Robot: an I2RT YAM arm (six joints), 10 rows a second.
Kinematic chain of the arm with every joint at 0, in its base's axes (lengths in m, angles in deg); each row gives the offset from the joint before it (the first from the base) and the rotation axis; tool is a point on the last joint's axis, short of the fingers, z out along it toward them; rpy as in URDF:
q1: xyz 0 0 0.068 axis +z
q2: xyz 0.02 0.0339 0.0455 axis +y
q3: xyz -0.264 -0.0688 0 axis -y
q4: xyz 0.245 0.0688 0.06 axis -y
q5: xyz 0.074 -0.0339 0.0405 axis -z
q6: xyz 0.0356 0 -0.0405 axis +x
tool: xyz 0 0 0 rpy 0 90 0
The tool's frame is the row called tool.
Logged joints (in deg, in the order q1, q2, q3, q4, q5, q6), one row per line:
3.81 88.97 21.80 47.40 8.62 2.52
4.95 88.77 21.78 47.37 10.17 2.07
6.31 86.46 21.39 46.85 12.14 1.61
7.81 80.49 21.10 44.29 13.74 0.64
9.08 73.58 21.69 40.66 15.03 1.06
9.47 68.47 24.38 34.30 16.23 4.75
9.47 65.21 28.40 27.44 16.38 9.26
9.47 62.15 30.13 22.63 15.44 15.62
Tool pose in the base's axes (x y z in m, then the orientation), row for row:
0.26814 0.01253 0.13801 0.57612 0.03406 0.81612 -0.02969
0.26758 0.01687 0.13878 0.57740 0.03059 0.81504 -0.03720
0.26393 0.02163 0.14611 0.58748 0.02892 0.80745 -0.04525
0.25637 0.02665 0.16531 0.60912 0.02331 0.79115 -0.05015
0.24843 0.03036 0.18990 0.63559 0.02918 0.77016 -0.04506
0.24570 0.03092 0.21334 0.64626 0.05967 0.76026 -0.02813
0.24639 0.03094 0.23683 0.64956 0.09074 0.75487 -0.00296
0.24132 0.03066 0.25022 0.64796 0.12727 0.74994 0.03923
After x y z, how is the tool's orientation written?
As a quaternion, w x y z.
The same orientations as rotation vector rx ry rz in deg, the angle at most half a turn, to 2 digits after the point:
4.57 109.48 -3.98
4.10 109.27 -4.99
3.86 107.80 -6.04
3.08 104.69 -6.64
3.82 100.83 -5.90
7.78 99.11 -3.67
11.81 98.27 -0.39
16.58 97.70 5.11

